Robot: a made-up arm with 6 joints. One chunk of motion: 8 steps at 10 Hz.
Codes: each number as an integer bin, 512 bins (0 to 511) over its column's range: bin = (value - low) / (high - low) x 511, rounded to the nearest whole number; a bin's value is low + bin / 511 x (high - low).
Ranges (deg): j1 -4..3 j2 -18..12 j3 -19..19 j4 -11..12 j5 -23..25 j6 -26..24
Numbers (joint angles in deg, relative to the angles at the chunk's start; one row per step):
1: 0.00 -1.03 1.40 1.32 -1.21 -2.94
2: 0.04 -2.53 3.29 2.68 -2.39 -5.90
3: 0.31 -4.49 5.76 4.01 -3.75 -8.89
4: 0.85 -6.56 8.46 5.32 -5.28 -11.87
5: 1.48 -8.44 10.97 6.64 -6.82 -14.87
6: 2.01 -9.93 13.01 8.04 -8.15 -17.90
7: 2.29 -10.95 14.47 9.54 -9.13 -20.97
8: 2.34 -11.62 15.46 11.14 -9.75 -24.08
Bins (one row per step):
1: 292 289 274 274 232 236
2: 295 264 300 304 219 205
3: 315 230 333 333 205 175
4: 354 195 369 363 189 144
5: 400 163 403 392 172 114
6: 439 137 430 423 158 83
7: 459 120 450 456 148 51
8: 463 109 463 492 141 20

